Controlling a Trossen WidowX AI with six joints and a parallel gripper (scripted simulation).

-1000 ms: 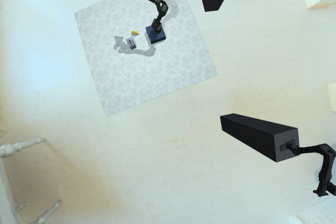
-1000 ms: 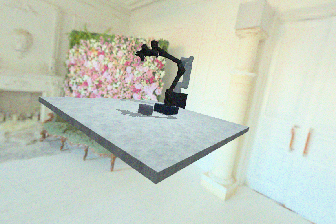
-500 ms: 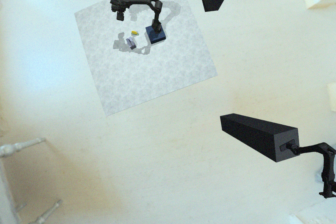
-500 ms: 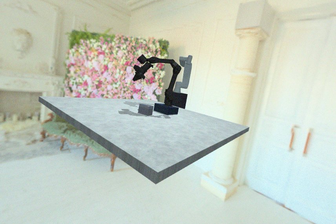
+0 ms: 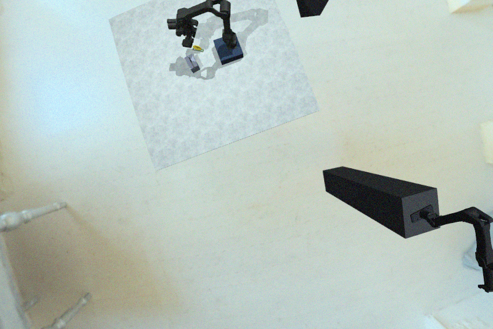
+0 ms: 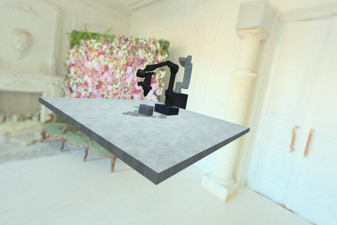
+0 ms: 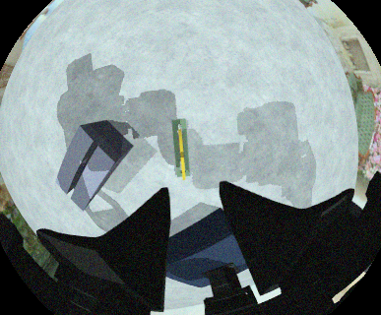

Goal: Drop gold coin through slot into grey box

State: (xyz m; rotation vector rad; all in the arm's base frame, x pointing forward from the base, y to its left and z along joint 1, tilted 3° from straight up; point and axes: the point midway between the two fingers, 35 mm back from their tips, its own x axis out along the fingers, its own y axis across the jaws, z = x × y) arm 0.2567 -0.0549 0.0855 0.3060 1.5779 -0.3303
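Now: the gold coin 1 cm to the left of my gripper tip and 10 cm below it.
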